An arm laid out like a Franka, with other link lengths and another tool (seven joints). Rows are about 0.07 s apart.
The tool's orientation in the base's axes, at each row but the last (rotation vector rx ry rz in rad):
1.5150, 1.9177, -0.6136
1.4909, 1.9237, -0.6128
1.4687, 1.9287, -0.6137
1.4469, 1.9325, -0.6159
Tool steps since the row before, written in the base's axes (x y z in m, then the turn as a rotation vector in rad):
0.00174, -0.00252, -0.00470, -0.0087, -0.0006, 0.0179
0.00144, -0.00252, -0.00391, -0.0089, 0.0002, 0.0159
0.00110, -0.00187, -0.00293, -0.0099, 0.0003, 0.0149
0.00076, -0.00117, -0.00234, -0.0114, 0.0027, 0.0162
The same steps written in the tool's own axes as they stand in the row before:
0.00132, 0.00103, 0.00535, -0.0117, -0.0083, -0.0138
0.00084, 0.00070, 0.00474, -0.0097, -0.0084, -0.0130
0.00066, 0.00052, 0.00355, -0.0088, -0.0093, -0.0125
0.00079, 0.00038, 0.00258, -0.0078, -0.0100, -0.0154

